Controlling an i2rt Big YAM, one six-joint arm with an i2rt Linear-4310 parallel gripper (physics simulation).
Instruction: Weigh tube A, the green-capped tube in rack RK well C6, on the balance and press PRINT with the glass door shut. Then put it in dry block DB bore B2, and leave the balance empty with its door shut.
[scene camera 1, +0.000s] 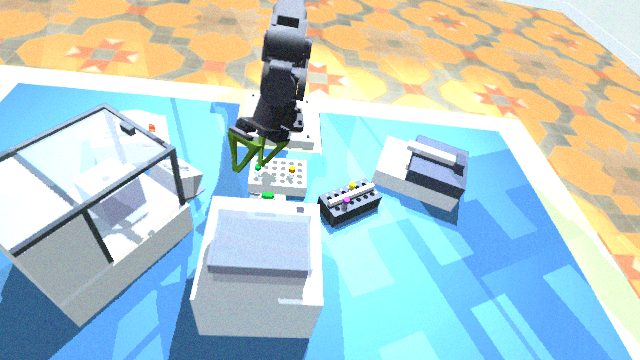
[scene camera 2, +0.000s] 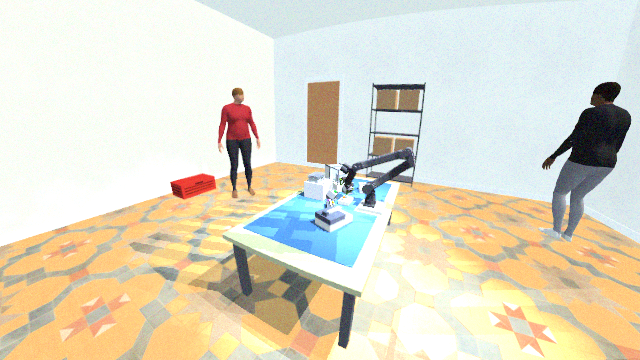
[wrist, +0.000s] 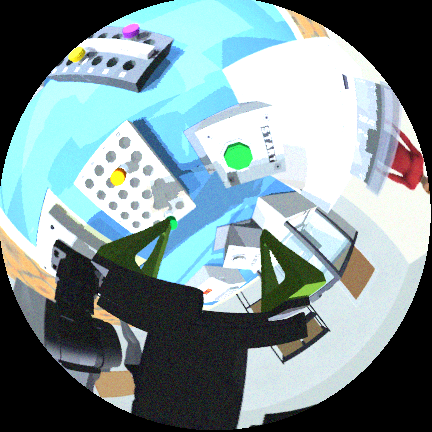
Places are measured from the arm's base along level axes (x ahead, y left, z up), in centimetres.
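Where they show: gripper, between the fingertips: (scene camera 1: 248, 168) (scene camera 2: 343, 189) (wrist: 214, 228); arm's base, origin of its link: (scene camera 2: 369, 204) (wrist: 79, 266).
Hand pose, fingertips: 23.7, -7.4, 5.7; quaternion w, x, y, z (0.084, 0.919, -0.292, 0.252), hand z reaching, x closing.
Note:
Each offset is from my fingertips to the top centre of the thing, as dx, dy, dz.
Tube A, with its green cap {-3.5, +1.9, -2.5} (scene camera 1: 258, 167) (wrist: 173, 223), stands in a corner well of the white rack RK {-4.3, +6.5, -4.9} (scene camera 1: 277, 188) (wrist: 140, 145). My gripper (scene camera 1: 249, 168) (wrist: 214, 228) is open and empty above that end of the rack. In the wrist view one fingertip overlaps the edge of the green cap; whether they touch cannot be told. The balance (scene camera 1: 100, 287) (wrist: 287, 205) with its glass housing stands at the left in scene camera 1; its door position is unclear. A dark block {+2.9, +22.0, -3.2} (scene camera 1: 340, 215) (wrist: 105, 82) with two rows of bores holds a yellow-capped and a magenta-capped tube.
A yellow-capped tube {-3.1, +9.3, -2.5} (scene camera 1: 292, 170) (wrist: 118, 176) is also in the rack. A green-topped device (scene camera 1: 268, 195) (wrist: 238, 156) stands beside it, next to a large white lidded box {+17.2, +3.1, +11.0} (scene camera 1: 257, 317). A grey-lidded unit {-6.6, +41.1, +2.2} (scene camera 1: 437, 170) is at the right. A white device with a red mark {-13.6, -26.3, -1.0} (scene camera 1: 151, 128) stands behind the balance.

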